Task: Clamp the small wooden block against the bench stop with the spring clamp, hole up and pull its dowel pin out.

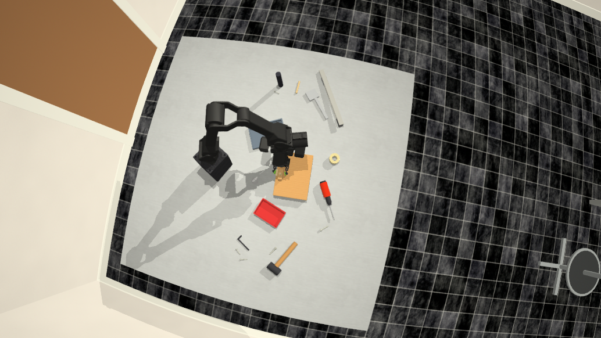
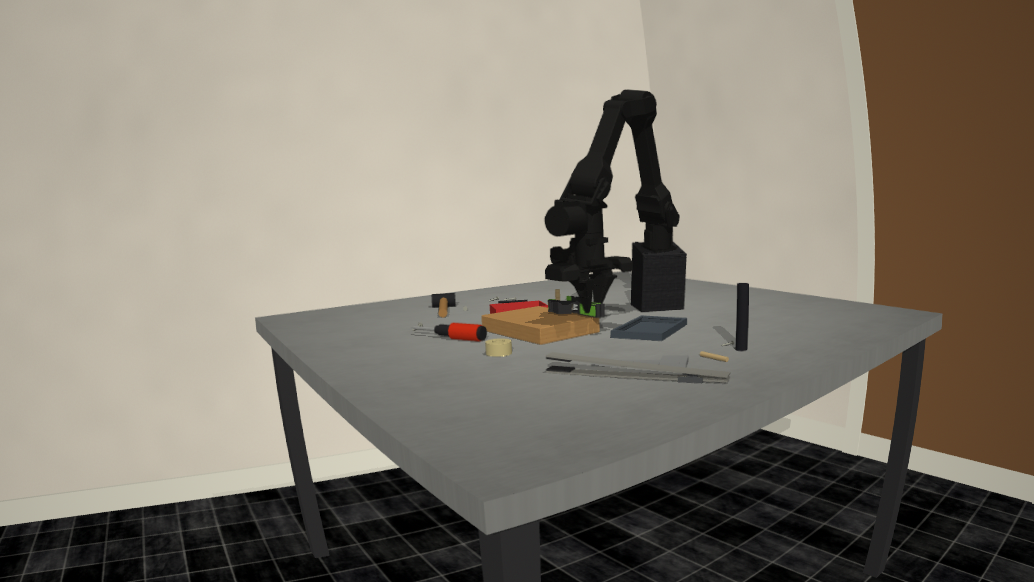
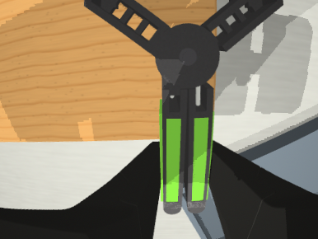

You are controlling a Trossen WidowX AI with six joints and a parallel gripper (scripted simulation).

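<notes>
Right now my hand is 100 mm to the left of the dowel pin, 30 mm above it and 20 mm short of it. From my hand the other things lie so: small wooden block: 100 mm to the right, 40 mm below, 20 mm ahead; wooden board: 90 mm to the right, 70 mm ahead, 60 mm below; wooden stop: 100 mm to the right, 40 mm below.
</notes>
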